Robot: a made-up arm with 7 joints.
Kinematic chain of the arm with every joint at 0, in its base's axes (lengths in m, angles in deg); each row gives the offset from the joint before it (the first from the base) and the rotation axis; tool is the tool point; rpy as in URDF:
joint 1: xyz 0 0 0.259 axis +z
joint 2: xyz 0 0 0 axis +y
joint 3: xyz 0 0 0.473 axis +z
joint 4: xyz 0.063 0 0 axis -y
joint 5: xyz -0.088 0 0.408 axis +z
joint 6: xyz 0 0 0 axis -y
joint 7: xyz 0.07 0 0 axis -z
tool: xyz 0 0 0 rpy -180 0 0
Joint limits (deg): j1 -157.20..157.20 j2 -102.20..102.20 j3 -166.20..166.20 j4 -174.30..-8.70 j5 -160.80..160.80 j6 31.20..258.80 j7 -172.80..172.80
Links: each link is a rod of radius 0.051 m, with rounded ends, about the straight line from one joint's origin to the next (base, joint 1, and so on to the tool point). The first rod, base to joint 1, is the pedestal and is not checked.
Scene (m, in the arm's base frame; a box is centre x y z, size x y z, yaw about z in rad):
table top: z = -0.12
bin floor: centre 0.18 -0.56 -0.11 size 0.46 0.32 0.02 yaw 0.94
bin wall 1: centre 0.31 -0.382 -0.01 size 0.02 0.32 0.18 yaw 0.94
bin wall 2: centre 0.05 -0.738 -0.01 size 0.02 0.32 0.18 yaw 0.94
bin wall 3: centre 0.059 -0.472 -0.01 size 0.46 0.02 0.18 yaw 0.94
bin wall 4: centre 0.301 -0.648 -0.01 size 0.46 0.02 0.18 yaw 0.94
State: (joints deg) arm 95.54 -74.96 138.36 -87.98 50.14 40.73 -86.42
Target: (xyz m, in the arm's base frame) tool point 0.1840 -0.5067 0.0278
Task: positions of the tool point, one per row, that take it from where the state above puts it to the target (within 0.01 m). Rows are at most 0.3 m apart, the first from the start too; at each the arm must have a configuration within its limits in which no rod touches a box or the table.
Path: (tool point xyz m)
1: -0.2644 -0.6875 0.1620
2: -0.2831 -0.6774 0.3230
3: -0.3030 -0.6288 0.4757
4: -0.3221 -0.5454 0.6117
5: -0.1415 -0.6513 0.4044
6: 0.0448 -0.6316 0.2001
7: 0.1840 -0.5067 0.0278

